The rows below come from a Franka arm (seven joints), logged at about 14 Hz.
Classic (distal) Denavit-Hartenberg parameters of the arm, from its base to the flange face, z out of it. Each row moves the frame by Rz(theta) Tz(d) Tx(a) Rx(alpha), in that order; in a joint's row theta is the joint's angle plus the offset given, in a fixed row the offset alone. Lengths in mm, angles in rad.
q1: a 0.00, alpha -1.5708, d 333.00, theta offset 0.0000
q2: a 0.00, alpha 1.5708, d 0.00, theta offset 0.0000
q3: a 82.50, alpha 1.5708, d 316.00, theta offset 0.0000
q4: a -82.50, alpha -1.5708, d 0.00, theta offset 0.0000
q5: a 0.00, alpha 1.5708, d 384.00, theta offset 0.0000
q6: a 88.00, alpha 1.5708, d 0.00, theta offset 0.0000
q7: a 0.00, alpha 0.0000, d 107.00, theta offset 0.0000
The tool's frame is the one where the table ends.
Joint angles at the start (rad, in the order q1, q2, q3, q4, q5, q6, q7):
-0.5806, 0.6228, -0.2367, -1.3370, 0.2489, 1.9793, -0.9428
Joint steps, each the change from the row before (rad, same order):
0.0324, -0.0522, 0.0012, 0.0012, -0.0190, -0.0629, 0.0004
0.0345, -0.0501, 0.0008, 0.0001, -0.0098, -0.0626, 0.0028
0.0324, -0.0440, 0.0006, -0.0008, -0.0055, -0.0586, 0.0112
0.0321, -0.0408, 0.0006, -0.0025, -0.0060, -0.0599, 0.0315
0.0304, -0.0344, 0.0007, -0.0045, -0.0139, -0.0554, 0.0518
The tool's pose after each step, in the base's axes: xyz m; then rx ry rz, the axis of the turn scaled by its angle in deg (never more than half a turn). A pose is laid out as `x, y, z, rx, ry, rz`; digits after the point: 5 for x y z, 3 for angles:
0.54458, -0.46958, 0.40790, -177.221, -10.748, -7.642
0.55201, -0.44346, 0.43751, -176.125, -14.261, -7.014
0.55706, -0.41838, 0.46241, -174.883, -16.626, -6.278
0.56002, -0.39325, 0.48381, -173.620, -17.143, -4.920
0.56115, -0.37025, 0.49993, -172.840, -15.808, -2.567

